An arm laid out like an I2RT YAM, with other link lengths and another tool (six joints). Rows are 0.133 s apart.
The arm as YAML. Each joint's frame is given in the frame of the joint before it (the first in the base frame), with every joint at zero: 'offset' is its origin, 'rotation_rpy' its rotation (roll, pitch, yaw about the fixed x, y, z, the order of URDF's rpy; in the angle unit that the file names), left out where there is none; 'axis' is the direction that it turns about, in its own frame. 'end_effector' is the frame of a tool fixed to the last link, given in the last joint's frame.
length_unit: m
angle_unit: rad
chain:
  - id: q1
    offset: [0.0, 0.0, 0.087]
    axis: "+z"
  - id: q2
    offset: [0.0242, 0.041, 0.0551]
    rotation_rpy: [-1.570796, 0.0, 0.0]
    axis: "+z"
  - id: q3
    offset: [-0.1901, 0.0, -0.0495]
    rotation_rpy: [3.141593, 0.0, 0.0]
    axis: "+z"
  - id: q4
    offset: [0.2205, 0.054, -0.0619]
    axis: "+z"
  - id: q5
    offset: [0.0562, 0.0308, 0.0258]
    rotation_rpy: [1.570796, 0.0, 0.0]
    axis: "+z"
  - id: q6
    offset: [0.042, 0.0, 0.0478]
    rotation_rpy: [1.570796, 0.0, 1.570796]
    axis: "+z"
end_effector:
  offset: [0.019, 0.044, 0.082]
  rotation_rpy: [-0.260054, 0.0, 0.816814]
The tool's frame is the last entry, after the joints.
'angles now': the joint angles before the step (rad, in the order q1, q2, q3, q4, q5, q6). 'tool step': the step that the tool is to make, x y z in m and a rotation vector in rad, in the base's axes. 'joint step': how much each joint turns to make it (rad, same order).
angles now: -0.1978 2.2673 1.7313 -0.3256 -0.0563 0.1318
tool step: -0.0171 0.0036 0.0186 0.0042 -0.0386 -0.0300
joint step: 0.0005 -0.1529 -0.1572 0.0429 0.0116 0.0306
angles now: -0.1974 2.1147 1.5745 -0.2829 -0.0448 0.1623
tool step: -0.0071 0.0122 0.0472 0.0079 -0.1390 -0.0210
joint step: 0.0224 -0.2121 -0.1283 0.0536 0.0087 0.0541
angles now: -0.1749 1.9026 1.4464 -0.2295 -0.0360 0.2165
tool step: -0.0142 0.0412 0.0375 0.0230 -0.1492 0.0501
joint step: 0.0949 -0.2268 -0.1719 0.0920 0.0125 0.0598
